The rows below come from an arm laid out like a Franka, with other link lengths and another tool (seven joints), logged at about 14 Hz.
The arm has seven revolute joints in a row. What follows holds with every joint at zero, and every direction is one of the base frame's.
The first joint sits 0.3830 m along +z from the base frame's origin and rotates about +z.
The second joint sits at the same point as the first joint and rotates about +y.
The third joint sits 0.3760 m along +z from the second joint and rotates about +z.
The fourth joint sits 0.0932 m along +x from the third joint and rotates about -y.
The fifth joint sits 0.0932 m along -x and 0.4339 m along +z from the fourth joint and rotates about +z.
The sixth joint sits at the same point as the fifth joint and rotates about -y.
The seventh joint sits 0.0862 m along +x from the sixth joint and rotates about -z.
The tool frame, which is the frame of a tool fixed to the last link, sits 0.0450 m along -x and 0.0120 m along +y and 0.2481 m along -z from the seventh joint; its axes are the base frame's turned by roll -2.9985, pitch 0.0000 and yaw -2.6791 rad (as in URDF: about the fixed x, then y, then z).
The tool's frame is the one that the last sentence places.
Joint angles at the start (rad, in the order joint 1, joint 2, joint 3, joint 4, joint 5, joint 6, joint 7):
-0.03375 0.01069 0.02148 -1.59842 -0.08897 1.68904 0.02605
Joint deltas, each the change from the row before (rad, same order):
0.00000 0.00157 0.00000 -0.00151 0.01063 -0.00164 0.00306
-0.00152 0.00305 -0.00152 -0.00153 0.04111 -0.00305 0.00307
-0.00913 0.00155 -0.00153 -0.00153 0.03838 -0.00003 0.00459
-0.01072 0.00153 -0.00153 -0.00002 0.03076 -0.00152 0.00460
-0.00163 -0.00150 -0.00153 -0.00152 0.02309 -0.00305 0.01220
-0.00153 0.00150 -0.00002 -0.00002 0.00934 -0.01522 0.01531
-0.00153 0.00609 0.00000 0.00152 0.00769 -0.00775 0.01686
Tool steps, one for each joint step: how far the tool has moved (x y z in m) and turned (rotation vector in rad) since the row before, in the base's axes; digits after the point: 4 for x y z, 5 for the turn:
-0.0003 0.0027 -0.0019 0.01094 0.00433 -0.00360
-0.0002 0.0083 -0.0028 0.04142 0.00688 -0.00807
0.0003 0.0031 -0.0013 0.03870 0.00223 -0.01706
0.0002 0.0003 -0.0005 0.03110 0.00215 -0.01835
-0.0009 0.0043 0.0006 0.02387 0.00265 -0.01636
-0.0031 0.0022 -0.0014 0.01090 0.01718 -0.01638
0.0000 0.0017 -0.0029 0.00898 0.01307 -0.01823

